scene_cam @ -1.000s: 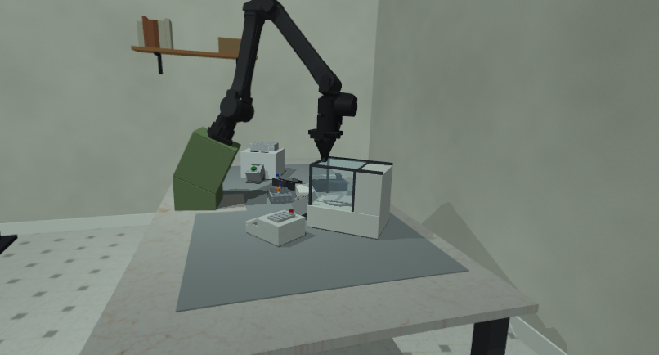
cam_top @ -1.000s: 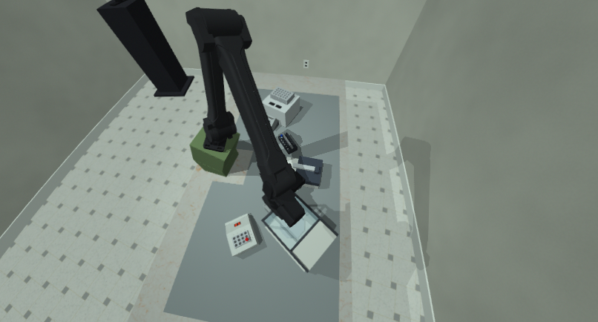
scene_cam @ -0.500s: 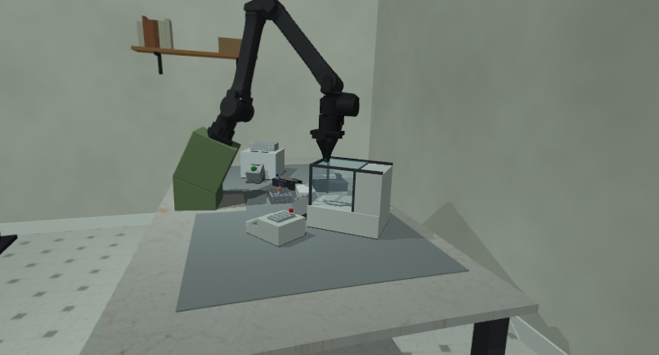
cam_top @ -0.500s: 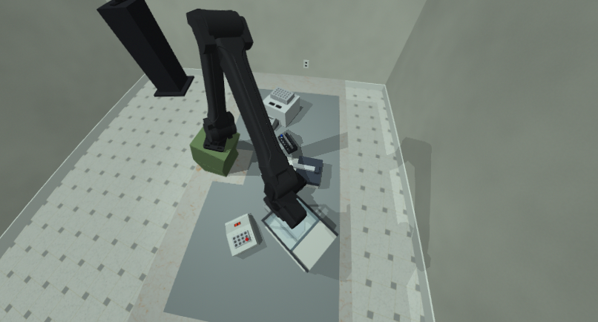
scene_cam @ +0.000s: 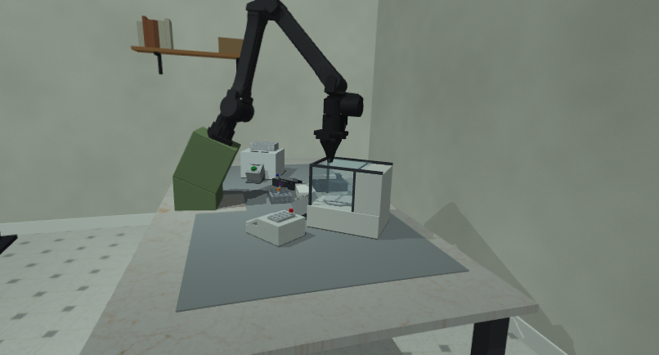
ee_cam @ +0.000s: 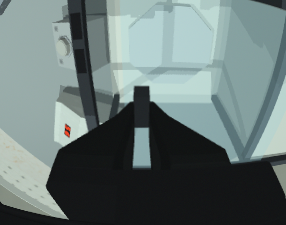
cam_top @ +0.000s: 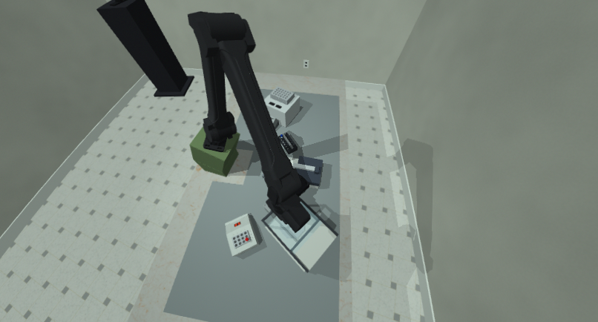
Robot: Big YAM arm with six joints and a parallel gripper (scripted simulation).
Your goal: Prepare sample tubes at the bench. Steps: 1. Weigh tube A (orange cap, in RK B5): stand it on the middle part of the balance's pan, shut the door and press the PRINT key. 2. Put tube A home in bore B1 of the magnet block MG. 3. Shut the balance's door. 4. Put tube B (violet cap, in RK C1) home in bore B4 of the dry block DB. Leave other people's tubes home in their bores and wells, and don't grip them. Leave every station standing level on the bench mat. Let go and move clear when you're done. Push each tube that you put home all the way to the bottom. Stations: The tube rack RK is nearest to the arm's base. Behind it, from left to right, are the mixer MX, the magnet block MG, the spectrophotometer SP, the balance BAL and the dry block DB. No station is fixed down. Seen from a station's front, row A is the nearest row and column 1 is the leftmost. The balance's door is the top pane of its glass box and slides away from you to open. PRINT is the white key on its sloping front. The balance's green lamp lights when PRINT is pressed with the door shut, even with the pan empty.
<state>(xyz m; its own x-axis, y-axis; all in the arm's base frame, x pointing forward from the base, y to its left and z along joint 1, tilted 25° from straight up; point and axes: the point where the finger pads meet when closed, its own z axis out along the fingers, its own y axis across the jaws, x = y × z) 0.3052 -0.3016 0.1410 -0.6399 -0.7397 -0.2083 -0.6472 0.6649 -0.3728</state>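
The balance pan is 30 mm ahead of my hand, 20 mm to the right of it and 140 mm below it. Also, from my hand: balance door (20 mm ahead, 20 mm to the right, 10 mm below); then red-capped tube (160 mm behind, 80 mm to the right, 160 mm below); then dry block DB (200 mm behind, 60 mm to the right, 190 mm below).
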